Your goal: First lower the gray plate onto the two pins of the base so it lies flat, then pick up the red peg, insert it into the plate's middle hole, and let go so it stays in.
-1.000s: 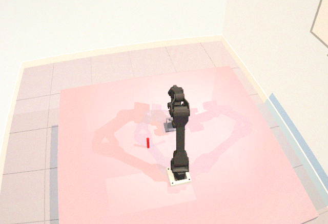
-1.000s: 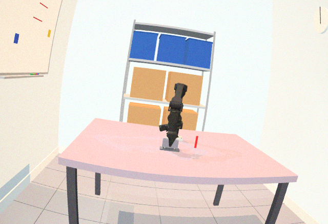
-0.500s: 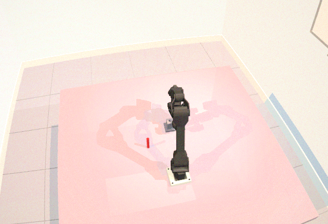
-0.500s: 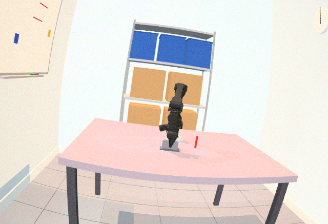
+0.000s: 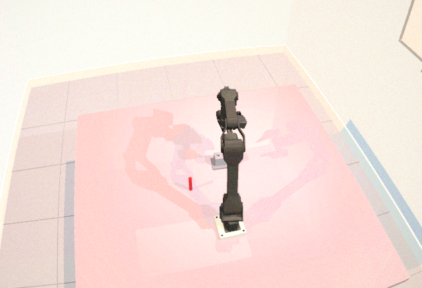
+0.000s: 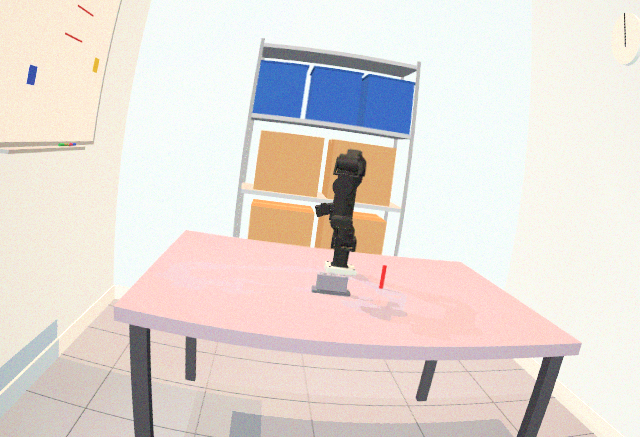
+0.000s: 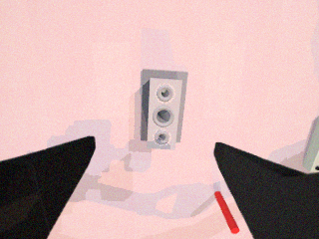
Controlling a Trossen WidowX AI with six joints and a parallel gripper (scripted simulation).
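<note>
Now: gripper tip 13 cm past the red peg, 18 cm to the right of it and 11 cm above it. The rest, counted from my gripper tip: flat gray base (1 cm behind, 14 cm below); then gray plate (1 cm behind, 10 cm below).
</note>
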